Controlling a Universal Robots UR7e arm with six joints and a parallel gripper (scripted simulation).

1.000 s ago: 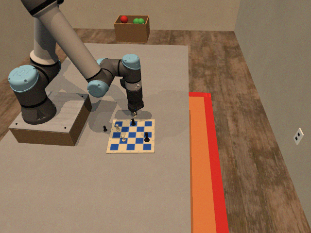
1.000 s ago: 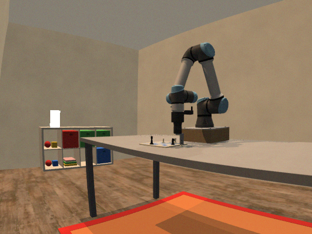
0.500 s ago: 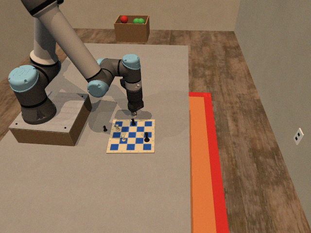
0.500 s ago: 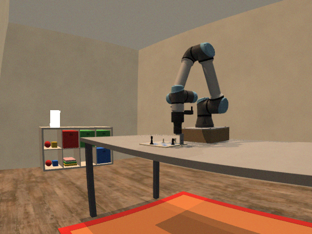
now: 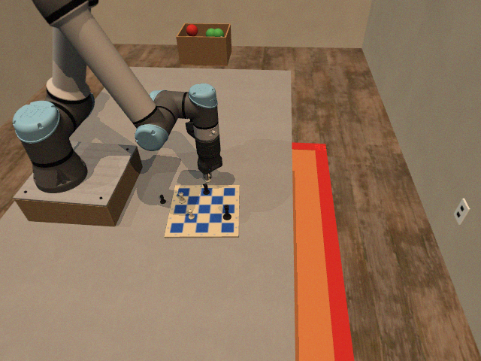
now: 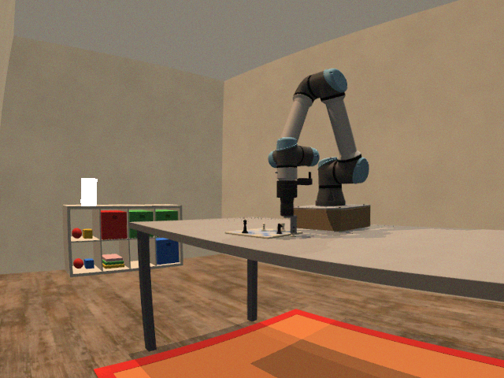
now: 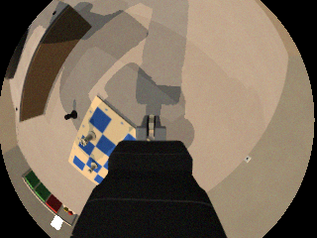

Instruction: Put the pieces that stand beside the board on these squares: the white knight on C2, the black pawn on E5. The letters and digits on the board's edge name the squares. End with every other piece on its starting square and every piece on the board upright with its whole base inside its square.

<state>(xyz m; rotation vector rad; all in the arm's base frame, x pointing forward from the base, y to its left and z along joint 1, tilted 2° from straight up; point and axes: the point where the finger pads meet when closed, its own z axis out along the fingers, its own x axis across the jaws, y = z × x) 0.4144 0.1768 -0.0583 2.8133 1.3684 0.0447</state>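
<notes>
The chessboard is 30 mm ahead of my hand, 140 mm to the right of it and 30 mm below it. From my hand the other things lie so: white knight (10 mm below); black pawn (110 mm behind, 130 mm to the right, 20 mm below); white pawn (180 mm to the right, 10 mm below).
</notes>
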